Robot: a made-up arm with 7 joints.
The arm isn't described. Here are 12 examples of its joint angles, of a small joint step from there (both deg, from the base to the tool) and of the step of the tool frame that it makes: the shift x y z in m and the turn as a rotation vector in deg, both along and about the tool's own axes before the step.
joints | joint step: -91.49 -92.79 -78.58 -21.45 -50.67 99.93 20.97 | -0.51 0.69 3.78 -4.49 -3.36 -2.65 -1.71
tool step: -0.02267 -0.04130 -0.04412 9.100 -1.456 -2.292
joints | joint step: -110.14 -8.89 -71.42 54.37 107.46 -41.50 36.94 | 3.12 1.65 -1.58 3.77 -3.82 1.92 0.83
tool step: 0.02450 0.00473 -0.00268 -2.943 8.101 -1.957
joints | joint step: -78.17 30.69 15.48 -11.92 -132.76 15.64 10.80 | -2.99 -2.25 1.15 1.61 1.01 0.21 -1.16
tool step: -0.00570 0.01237 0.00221 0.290 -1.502 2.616
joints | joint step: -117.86 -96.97 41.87 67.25 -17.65 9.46 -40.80 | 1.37 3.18 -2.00 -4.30 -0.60 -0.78 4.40
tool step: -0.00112 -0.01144 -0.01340 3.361 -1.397 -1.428
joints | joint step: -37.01 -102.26 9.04 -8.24 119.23 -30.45 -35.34 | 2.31 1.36 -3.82 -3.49 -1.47 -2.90 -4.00
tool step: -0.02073 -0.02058 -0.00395 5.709 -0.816 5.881
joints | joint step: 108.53 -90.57 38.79 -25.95 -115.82 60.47 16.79 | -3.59 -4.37 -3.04 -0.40 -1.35 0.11 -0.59
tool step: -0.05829 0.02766 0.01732 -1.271 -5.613 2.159
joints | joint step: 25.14 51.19 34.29 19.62 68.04 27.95 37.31 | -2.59 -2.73 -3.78 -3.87 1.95 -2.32 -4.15
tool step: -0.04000 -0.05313 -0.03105 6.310 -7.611 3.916
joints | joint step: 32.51 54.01 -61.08 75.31 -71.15 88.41 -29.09 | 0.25 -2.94 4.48 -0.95 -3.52 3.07 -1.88
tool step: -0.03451 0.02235 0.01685 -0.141 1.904 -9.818
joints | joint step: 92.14 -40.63 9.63 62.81 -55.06 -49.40 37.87 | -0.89 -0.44 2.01 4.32 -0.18 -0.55 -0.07
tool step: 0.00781 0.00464 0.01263 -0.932 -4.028 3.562
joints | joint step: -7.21 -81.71 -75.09 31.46 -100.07 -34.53 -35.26 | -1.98 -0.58 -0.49 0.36 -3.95 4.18 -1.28
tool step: -0.00784 0.01749 0.00356 -3.170 1.379 -3.172
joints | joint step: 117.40 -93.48 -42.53 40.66 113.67 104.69 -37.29 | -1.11 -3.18 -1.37 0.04 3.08 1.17 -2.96
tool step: -0.00089 -0.01581 -0.00135 -3.001 -1.590 1.671
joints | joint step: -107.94 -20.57 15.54 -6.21 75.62 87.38 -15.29 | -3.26 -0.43 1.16 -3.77 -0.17 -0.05 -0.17
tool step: -0.00032 -0.02642 0.00248 0.380 -1.192 2.841
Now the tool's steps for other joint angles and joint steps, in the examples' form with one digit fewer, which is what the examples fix.
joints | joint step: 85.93 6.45 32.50 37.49 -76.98 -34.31 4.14 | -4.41 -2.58 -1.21 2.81 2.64 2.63 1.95
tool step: 0.0152 -0.0087 -0.0448 7.77 0.32 3.34
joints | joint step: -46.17 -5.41 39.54 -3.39 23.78 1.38 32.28 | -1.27 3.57 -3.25 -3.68 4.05 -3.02 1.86
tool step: -0.0368 -0.0448 -0.0453 4.73 -9.85 3.48
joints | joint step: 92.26 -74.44 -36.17 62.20 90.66 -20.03 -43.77 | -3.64 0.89 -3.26 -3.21 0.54 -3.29 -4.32
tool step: -0.0074 -0.0160 0.0073 5.26 3.19 2.21
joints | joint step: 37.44 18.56 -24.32 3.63 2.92 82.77 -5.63 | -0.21 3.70 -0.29 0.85 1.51 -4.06 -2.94
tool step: -0.0194 -0.0013 -0.0334 1.16 -7.07 0.80
